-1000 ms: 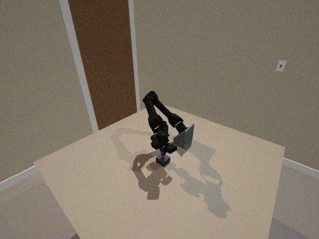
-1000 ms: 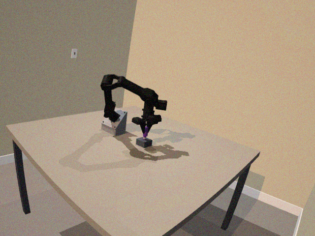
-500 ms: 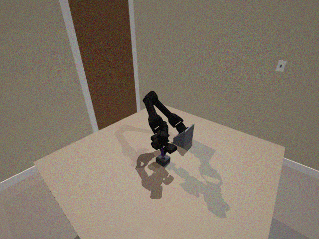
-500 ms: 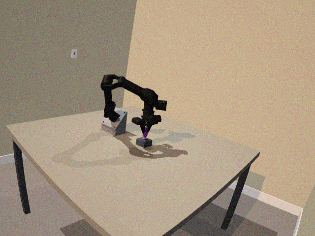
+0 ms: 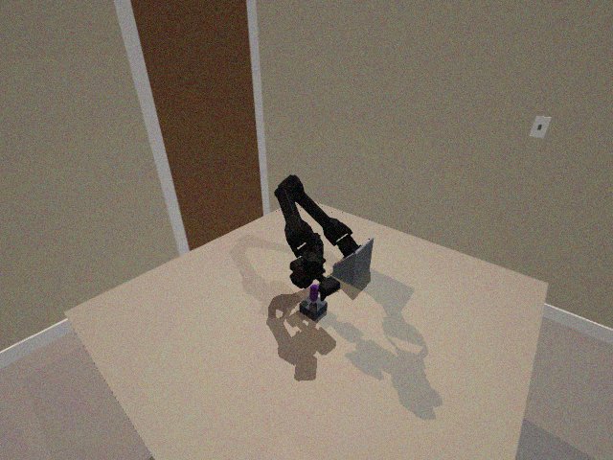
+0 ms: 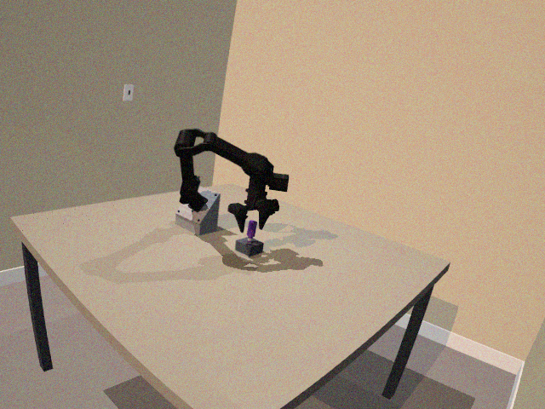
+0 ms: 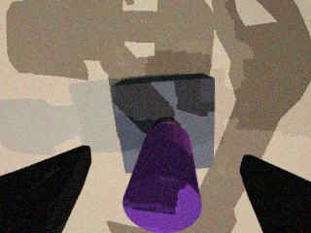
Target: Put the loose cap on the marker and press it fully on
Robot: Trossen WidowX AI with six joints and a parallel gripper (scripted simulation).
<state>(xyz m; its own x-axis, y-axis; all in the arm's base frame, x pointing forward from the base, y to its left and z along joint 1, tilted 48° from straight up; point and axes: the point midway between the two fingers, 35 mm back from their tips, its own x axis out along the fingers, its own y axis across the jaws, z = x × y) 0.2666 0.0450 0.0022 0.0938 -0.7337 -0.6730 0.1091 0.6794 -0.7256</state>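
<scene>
Now: gripper tip 10 mm below the purple cap.
</scene>
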